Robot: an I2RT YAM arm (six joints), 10 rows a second.
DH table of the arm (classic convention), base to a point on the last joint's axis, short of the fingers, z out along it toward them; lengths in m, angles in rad. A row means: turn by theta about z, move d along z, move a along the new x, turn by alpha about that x. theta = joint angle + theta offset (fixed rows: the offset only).
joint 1: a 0.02, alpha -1.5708, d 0.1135, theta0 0
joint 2: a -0.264, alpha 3.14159, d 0, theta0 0
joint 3: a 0.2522, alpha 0, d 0, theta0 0.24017
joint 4: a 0.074, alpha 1.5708, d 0, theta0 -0.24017
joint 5: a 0, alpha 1.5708, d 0, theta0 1.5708
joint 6: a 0, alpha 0, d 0.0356, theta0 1.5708
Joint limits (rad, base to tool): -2.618..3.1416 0..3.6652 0..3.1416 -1.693..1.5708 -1.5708..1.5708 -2.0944..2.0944
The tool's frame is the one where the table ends.
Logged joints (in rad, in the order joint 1, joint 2, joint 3, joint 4, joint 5, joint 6), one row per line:
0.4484 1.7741 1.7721 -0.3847 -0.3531 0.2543
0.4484 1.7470 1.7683 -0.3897 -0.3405 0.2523
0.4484 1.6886 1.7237 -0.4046 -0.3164 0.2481
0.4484 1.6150 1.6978 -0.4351 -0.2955 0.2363
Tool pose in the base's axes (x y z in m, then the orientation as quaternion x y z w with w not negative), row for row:
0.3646 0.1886 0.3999 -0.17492 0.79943 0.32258 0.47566
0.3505 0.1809 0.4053 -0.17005 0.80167 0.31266 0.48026
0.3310 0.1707 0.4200 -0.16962 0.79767 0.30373 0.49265
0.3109 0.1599 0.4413 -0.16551 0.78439 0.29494 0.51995
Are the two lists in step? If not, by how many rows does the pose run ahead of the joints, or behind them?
The pose runs 1 row ahead of the joints: the pose in row i belongs to the joints in row i + 1.
